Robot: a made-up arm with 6 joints. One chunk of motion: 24 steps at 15 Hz.
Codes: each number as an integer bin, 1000 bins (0 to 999) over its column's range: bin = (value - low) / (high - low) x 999, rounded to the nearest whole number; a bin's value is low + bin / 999 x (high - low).
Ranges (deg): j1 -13..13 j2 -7..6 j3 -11..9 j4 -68..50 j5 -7..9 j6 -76..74
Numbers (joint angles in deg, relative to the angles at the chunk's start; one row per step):
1: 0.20 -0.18 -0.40 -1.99 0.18 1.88
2: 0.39 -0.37 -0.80 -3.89 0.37 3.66
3: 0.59 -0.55 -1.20 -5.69 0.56 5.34
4: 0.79 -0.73 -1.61 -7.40 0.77 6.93
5: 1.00 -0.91 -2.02 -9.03 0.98 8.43
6: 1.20 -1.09 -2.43 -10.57 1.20 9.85
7: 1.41 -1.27 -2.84 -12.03 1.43 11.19
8: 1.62 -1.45 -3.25 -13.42 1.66 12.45
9: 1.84 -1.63 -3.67 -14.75 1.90 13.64
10: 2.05 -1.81 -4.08 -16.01 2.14 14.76
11: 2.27 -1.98 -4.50 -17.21 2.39 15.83
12: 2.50 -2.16 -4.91 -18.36 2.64 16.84
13: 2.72 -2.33 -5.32 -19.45 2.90 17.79
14: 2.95 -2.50 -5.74 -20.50 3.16 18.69
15: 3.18 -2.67 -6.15 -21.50 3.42 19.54
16: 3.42 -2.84 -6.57 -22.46 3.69 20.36
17: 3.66 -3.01 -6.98 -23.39 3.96 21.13
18: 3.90 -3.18 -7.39 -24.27 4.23 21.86
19: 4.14 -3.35 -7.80 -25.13 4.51 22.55
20: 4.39 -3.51 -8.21 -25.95 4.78 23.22
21: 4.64 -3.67 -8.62 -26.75 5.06 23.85
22: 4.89 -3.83 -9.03 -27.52 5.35 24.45
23: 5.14 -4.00 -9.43 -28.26 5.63 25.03
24: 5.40 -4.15 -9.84 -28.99 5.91 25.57
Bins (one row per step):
1: 507 524 529 559 448 519
2: 514 509 509 543 460 531
3: 522 496 490 528 472 542
4: 530 482 469 513 485 552
5: 538 468 449 499 498 562
6: 546 454 428 486 512 572
7: 554 440 408 474 526 581
8: 562 426 387 462 541 589
9: 570 413 366 451 556 597
10: 578 399 346 440 571 604
11: 587 386 325 430 586 612
12: 596 372 304 420 602 618
13: 604 359 284 411 618 625
14: 613 346 263 402 634 631
15: 622 333 242 394 651 636
16: 631 320 221 386 667 642
17: 640 307 201 378 684 647
18: 649 294 180 370 701 652
19: 659 280 160 363 719 656
20: 668 268 139 356 736 661
21: 678 256 119 349 753 665
22: 687 244 98 343 771 669
23: 697 231 78 336 789 673
24: 707 219 58 330 806 676

